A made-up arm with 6 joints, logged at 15 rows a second.
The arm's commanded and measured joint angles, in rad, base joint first. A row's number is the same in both.
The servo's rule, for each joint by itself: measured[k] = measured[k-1] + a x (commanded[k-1-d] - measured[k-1]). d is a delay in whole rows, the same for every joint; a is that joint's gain. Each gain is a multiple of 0.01, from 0.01 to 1. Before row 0 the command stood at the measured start. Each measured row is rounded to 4 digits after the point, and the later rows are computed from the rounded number. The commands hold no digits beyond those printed.
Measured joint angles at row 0: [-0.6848 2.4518 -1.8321 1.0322 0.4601 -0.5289]
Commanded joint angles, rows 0 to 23: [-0.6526 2.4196 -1.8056 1.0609 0.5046 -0.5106]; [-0.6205 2.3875 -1.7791 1.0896 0.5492 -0.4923]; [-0.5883 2.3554 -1.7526 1.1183 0.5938 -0.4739]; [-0.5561 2.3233 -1.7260 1.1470 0.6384 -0.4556]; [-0.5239 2.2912 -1.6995 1.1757 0.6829 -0.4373]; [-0.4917 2.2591 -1.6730 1.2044 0.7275 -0.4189]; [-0.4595 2.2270 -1.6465 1.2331 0.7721 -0.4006]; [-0.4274 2.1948 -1.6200 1.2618 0.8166 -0.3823]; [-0.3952 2.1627 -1.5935 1.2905 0.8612 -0.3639]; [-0.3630 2.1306 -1.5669 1.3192 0.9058 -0.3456]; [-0.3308 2.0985 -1.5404 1.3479 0.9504 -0.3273]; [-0.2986 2.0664 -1.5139 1.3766 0.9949 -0.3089]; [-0.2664 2.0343 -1.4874 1.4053 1.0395 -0.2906]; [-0.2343 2.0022 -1.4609 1.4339 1.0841 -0.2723]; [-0.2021 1.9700 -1.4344 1.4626 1.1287 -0.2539]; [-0.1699 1.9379 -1.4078 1.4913 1.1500 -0.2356]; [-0.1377 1.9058 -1.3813 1.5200 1.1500 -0.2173]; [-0.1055 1.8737 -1.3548 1.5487 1.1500 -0.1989]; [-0.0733 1.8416 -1.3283 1.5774 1.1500 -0.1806]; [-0.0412 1.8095 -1.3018 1.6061 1.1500 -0.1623]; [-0.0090 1.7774 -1.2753 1.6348 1.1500 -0.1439]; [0.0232 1.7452 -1.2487 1.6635 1.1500 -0.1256]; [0.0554 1.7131 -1.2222 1.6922 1.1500 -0.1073]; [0.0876 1.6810 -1.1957 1.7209 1.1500 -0.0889]
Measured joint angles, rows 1 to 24: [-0.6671 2.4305 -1.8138 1.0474 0.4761 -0.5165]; [-0.6415 2.4021 -1.7899 1.0698 0.5024 -0.5000]; [-0.6122 2.3713 -1.7642 1.0955 0.5353 -0.4823]; [-0.5813 2.3396 -1.7378 1.1228 0.5724 -0.4641]; [-0.5497 2.3077 -1.7114 1.1508 0.6122 -0.4459]; [-0.5178 2.2756 -1.6849 1.1792 0.6537 -0.4275]; [-0.4857 2.2435 -1.6584 1.2078 0.6963 -0.4092]; [-0.4536 2.2114 -1.6319 1.2364 0.7396 -0.3909]; [-0.4215 2.1793 -1.6054 1.2651 0.7834 -0.3725]; [-0.3893 2.1472 -1.5788 1.2938 0.8275 -0.3542]; [-0.3571 2.1151 -1.5523 1.3225 0.8717 -0.3359]; [-0.3249 2.0830 -1.5258 1.3512 0.9161 -0.3175]; [-0.2927 2.0509 -1.4993 1.3799 0.9605 -0.2992]; [-0.2606 2.0188 -1.4728 1.4085 1.0050 -0.2809]; [-0.2284 1.9866 -1.4463 1.4372 1.0495 -0.2625]; [-0.1962 1.9545 -1.4197 1.4659 1.0857 -0.2442]; [-0.1640 1.9224 -1.3932 1.4946 1.1088 -0.2259]; [-0.1318 1.8903 -1.3667 1.5233 1.1236 -0.2075]; [-0.0996 1.8582 -1.3402 1.5520 1.1331 -0.1892]; [-0.0675 1.8261 -1.3137 1.5807 1.1392 -0.1709]; [-0.0353 1.7940 -1.2872 1.6094 1.1431 -0.1525]; [-0.0031 1.7618 -1.2606 1.6381 1.1456 -0.1342]; [0.0291 1.7297 -1.2341 1.6668 1.1472 -0.1159]; [0.0613 1.6976 -1.2076 1.6955 1.1482 -0.0975]
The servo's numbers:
d 0
a 0.55 0.66 0.69 0.53 0.36 0.68

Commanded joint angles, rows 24 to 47: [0.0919 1.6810 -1.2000 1.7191 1.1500 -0.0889]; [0.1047 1.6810 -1.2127 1.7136 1.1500 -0.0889]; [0.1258 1.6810 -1.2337 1.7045 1.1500 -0.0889]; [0.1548 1.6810 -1.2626 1.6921 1.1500 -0.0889]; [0.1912 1.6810 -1.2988 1.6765 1.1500 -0.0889]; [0.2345 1.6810 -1.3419 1.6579 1.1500 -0.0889]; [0.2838 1.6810 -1.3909 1.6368 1.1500 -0.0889]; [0.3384 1.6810 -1.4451 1.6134 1.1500 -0.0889]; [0.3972 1.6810 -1.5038 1.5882 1.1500 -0.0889]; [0.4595 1.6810 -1.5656 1.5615 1.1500 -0.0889]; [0.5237 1.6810 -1.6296 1.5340 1.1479 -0.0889]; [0.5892 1.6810 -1.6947 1.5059 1.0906 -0.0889]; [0.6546 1.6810 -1.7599 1.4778 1.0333 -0.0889]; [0.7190 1.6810 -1.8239 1.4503 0.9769 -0.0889]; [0.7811 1.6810 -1.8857 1.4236 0.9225 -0.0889]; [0.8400 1.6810 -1.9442 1.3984 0.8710 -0.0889]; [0.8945 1.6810 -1.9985 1.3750 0.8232 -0.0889]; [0.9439 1.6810 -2.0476 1.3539 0.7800 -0.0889]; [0.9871 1.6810 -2.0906 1.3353 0.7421 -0.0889]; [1.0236 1.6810 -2.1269 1.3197 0.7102 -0.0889]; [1.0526 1.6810 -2.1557 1.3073 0.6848 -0.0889]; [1.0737 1.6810 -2.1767 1.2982 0.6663 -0.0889]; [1.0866 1.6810 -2.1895 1.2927 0.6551 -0.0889]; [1.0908 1.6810 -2.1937 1.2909 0.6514 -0.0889]
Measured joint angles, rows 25 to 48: [0.0781 1.6866 -1.2024 1.7080 1.1488 -0.0917]; [0.0927 1.6829 -1.2095 1.7110 1.1492 -0.0898]; [0.1109 1.6816 -1.2262 1.7076 1.1495 -0.0892]; [0.1350 1.6812 -1.2513 1.6994 1.1497 -0.0890]; [0.1659 1.6811 -1.2841 1.6873 1.1498 -0.0889]; [0.2036 1.6810 -1.3240 1.6717 1.1499 -0.0889]; [0.2477 1.6810 -1.3702 1.6532 1.1499 -0.0889]; [0.2976 1.6810 -1.4219 1.6321 1.1499 -0.0889]; [0.3524 1.6810 -1.4784 1.6088 1.1499 -0.0889]; [0.4113 1.6810 -1.5386 1.5837 1.1499 -0.0889]; [0.4731 1.6810 -1.6014 1.5574 1.1492 -0.0889]; [0.5370 1.6810 -1.6658 1.5301 1.1281 -0.0889]; [0.6017 1.6810 -1.7307 1.5024 1.0940 -0.0889]; [0.6662 1.6810 -1.7950 1.4748 1.0518 -0.0889]; [0.7294 1.6810 -1.8576 1.4477 1.0053 -0.0889]; [0.7902 1.6810 -1.9174 1.4216 0.9570 -0.0889]; [0.8476 1.6810 -1.9734 1.3969 0.9088 -0.0889]; [0.9006 1.6810 -2.0246 1.3741 0.8624 -0.0889]; [0.9482 1.6810 -2.0701 1.3535 0.8191 -0.0889]; [0.9897 1.6810 -2.1093 1.3356 0.7799 -0.0889]; [1.0243 1.6810 -2.1413 1.3206 0.7457 -0.0889]; [1.0515 1.6810 -2.1657 1.3087 0.7171 -0.0889]; [1.0708 1.6810 -2.1821 1.3002 0.6948 -0.0889]; [1.0818 1.6810 -2.1901 1.2953 0.6792 -0.0889]
